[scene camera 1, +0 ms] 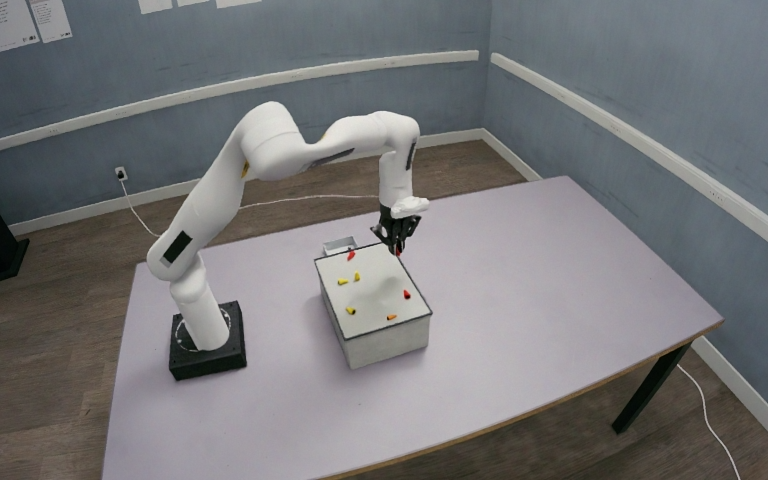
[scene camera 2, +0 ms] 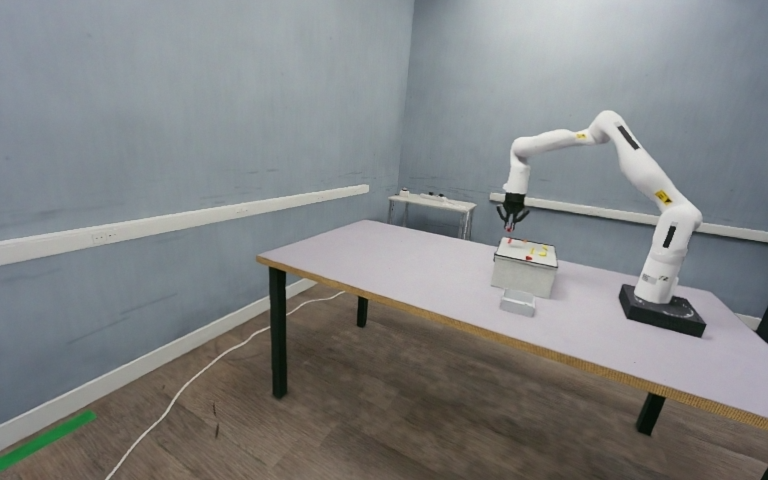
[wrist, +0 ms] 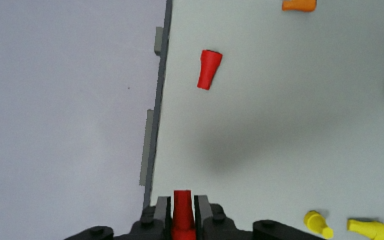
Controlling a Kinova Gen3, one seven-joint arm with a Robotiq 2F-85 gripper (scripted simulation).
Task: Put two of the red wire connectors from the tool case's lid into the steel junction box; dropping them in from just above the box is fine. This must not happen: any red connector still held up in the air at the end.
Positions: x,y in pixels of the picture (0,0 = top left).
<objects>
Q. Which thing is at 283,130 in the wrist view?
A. A grey tool case.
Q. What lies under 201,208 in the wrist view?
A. My gripper.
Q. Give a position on a grey tool case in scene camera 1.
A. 370,337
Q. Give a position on a grey tool case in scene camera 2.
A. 521,275
</objects>
